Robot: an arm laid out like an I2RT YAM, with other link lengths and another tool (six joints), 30 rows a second.
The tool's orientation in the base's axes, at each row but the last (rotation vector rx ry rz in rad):
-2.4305, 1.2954, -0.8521
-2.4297, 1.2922, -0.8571
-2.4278, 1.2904, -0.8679
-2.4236, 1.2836, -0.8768
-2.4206, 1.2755, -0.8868
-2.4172, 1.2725, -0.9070
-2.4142, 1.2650, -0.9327
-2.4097, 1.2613, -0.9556
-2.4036, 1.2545, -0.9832
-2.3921, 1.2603, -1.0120
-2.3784, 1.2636, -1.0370
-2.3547, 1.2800, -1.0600
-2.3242, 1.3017, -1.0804
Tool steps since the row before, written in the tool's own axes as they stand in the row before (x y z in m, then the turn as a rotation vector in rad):
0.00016, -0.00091, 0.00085, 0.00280, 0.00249, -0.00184
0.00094, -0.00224, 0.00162, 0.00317, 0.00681, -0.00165
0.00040, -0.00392, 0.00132, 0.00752, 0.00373, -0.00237
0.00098, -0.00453, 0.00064, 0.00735, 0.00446, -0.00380
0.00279, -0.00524, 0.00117, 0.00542, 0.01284, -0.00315
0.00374, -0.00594, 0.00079, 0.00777, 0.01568, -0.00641
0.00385, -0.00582, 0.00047, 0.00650, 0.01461, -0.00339
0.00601, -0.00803, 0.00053, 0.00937, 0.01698, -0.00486
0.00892, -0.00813, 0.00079, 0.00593, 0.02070, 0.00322
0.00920, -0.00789, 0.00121, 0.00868, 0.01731, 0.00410
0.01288, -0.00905, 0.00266, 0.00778, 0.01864, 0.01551
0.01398, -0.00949, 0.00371, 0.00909, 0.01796, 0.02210
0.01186, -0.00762, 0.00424, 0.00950, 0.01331, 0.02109
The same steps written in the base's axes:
0.00119, 0.00035, -0.00018, -0.00157, -0.00363, 0.00133
0.00288, 0.00043, 0.00014, -0.00418, -0.00641, -0.00075
0.00358, 0.00185, 0.00100, -0.00071, -0.00817, 0.00297
0.00380, 0.00177, 0.00208, -0.00215, -0.00838, 0.00367
0.00534, 0.00070, 0.00275, -0.00804, -0.01169, -0.00170
0.00592, 0.00037, 0.00383, -0.01096, -0.01507, 0.00037
0.00563, 0.00028, 0.00415, -0.00885, -0.01361, -0.00193
0.00789, -0.00013, 0.00621, -0.01015, -0.01721, -0.00077
0.00918, -0.00236, 0.00751, -0.00844, -0.01731, -0.01015
0.00927, -0.00280, 0.00739, -0.00467, -0.01758, -0.00779
0.01220, -0.00524, 0.00887, 0.00208, -0.01880, -0.01705
0.01333, -0.00622, 0.00911, 0.00760, -0.02020, -0.02068
0.01155, -0.00594, 0.00692, 0.00989, -0.01781, -0.01724

